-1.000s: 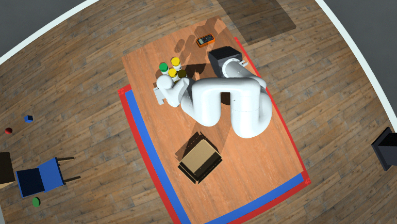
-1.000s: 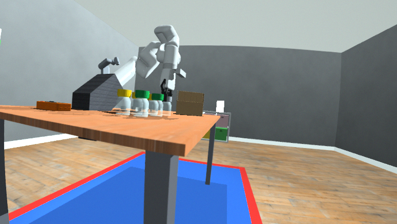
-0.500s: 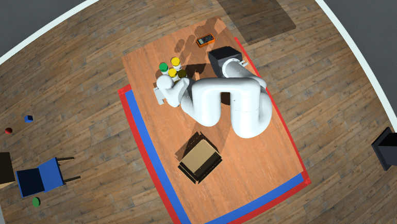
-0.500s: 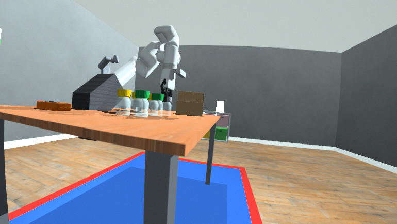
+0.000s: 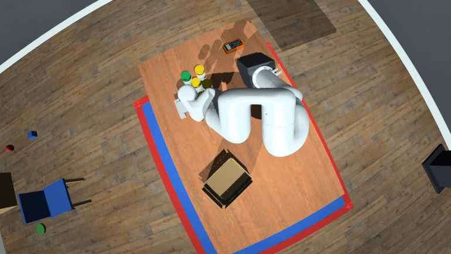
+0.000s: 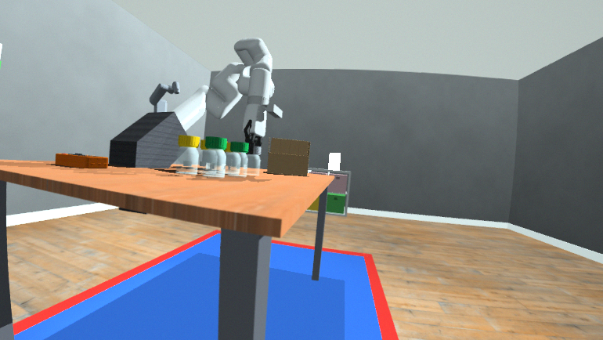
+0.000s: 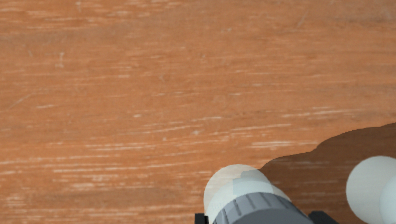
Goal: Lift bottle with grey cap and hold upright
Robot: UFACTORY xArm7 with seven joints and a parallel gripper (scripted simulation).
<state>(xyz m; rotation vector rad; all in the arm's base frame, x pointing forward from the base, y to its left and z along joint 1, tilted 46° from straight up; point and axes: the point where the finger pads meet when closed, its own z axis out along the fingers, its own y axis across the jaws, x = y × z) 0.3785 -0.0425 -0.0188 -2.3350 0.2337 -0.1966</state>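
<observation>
My gripper is now 80 mm past the red-capped bottle, 20 mm to the right of it and 40 mm above it. The rest, counted from my hand: grey-capped bottle 40 mm below; orange meter 400 mm behind, 280 mm to the right, 80 mm below.
</observation>
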